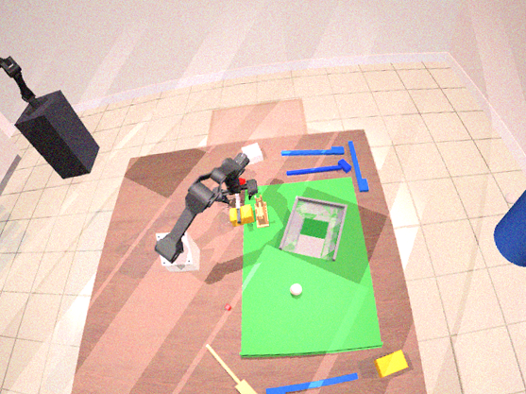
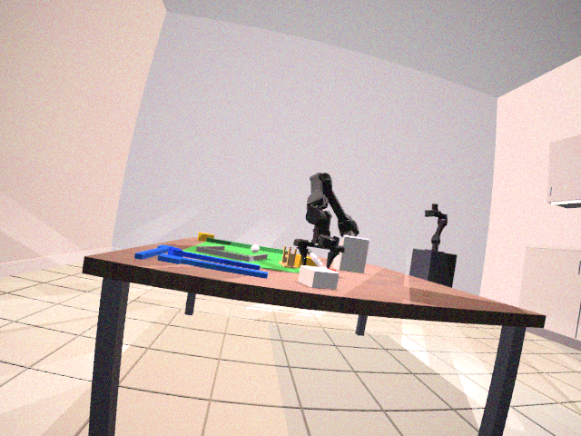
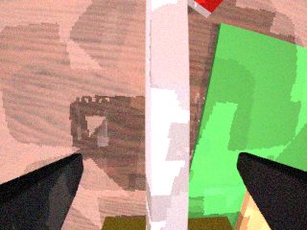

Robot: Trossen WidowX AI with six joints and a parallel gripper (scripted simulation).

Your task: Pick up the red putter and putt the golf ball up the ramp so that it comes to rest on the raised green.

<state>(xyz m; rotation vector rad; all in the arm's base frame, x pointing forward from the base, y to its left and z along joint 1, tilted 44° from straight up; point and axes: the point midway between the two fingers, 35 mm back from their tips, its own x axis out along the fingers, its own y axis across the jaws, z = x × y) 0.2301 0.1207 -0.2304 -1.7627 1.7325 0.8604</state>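
My gripper tip is 43 cm to the left of the white golf ball, 20 cm short of it and 1 cm below it. From my gripper tip the other things lie so: green mat 30 cm to the right, 25 cm ahead, 1 cm below; then white block 26 cm to the left, 7 cm ahead, 1 cm above.
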